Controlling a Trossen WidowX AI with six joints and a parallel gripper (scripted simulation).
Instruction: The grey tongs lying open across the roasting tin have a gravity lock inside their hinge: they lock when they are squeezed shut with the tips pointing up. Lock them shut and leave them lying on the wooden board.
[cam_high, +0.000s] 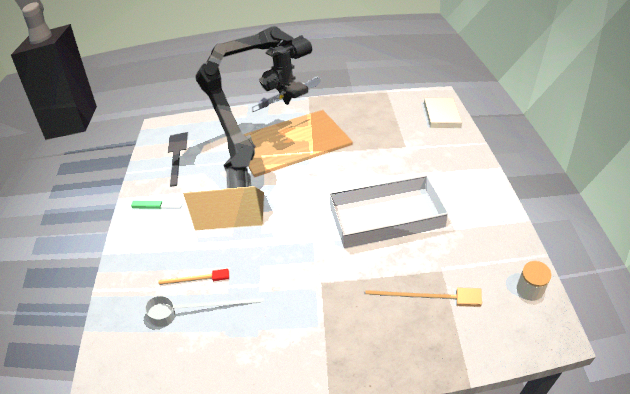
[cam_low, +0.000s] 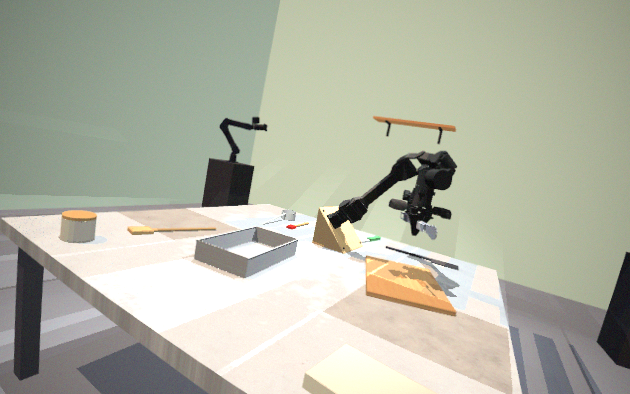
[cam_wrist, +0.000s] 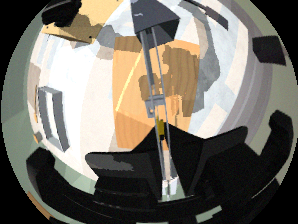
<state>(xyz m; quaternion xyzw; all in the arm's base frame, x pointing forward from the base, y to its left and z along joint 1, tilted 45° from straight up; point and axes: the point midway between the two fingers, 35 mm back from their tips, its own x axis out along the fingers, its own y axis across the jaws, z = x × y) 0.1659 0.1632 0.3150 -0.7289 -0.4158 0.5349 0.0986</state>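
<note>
The wooden board lies 150 mm below my gripper tip. The rest, counted from my gripper tip: black spatula (420 mm behind, 30 mm to the left, 160 mm below); green-handled tool (450 mm behind, 240 mm to the right, 150 mm below); grey roasting tin (240 mm ahead, 430 mm to the right, 130 mm below).
</note>
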